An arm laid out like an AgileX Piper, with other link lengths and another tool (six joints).
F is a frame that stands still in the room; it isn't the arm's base.
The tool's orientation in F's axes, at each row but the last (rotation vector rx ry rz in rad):
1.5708, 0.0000, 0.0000
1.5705, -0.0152, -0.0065
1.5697, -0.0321, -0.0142
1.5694, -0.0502, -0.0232
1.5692, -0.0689, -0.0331
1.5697, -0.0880, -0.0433
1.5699, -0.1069, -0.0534
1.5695, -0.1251, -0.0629
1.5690, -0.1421, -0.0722
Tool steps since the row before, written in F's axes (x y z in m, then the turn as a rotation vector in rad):
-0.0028, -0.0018, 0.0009, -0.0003, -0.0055, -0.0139
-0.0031, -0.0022, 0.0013, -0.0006, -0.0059, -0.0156
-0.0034, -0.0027, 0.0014, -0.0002, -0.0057, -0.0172
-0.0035, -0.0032, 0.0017, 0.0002, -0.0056, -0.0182
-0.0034, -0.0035, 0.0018, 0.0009, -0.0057, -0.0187
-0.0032, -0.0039, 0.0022, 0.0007, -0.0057, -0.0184
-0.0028, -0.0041, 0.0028, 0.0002, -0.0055, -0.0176
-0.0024, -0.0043, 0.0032, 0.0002, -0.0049, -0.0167
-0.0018, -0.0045, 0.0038, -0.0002, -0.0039, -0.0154
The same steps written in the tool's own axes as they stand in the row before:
-0.0028, 0.0009, 0.0018, -0.0003, -0.0139, 0.0055
-0.0031, 0.0013, 0.0022, -0.0006, -0.0156, 0.0059
-0.0033, 0.0014, 0.0028, -0.0002, -0.0172, 0.0057
-0.0033, 0.0018, 0.0034, 0.0001, -0.0182, 0.0056
-0.0031, 0.0019, 0.0037, 0.0008, -0.0187, 0.0056
-0.0028, 0.0023, 0.0042, 0.0007, -0.0184, 0.0056
-0.0023, 0.0029, 0.0044, 0.0002, -0.0176, 0.0055
-0.0017, 0.0033, 0.0045, 0.0001, -0.0167, 0.0049
-0.0010, 0.0039, 0.0047, -0.0003, -0.0154, 0.0040

